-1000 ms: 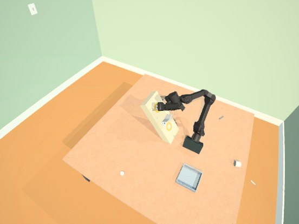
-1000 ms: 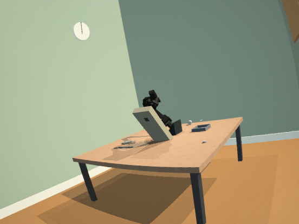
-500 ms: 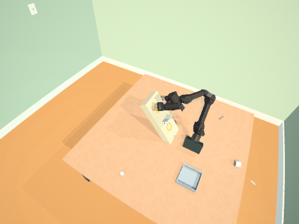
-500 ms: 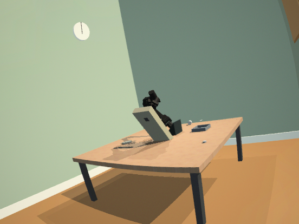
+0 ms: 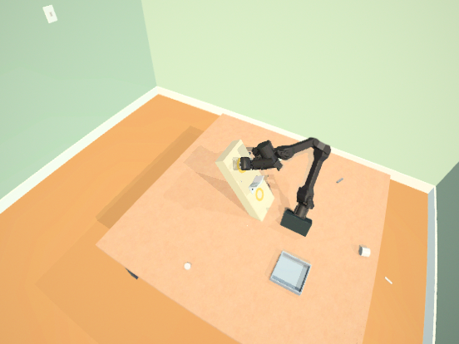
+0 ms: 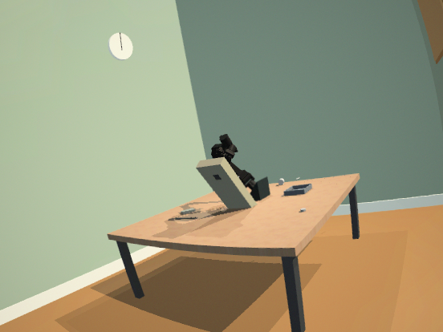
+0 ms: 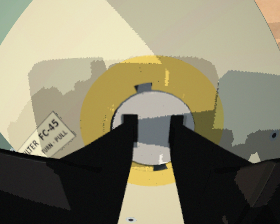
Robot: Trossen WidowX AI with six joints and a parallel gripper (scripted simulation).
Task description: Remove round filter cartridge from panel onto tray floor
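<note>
My gripper tip is now 1 cm short of the round filter cartridge and 1 cm above it. Also, from my gripper tip: grey tray (44 cm behind, 26 cm to the left, 26 cm below); then cream card (39 cm to the right, 26 cm below, 4 cm behind); then cream service panel (8 cm below, 3 cm behind).
</note>
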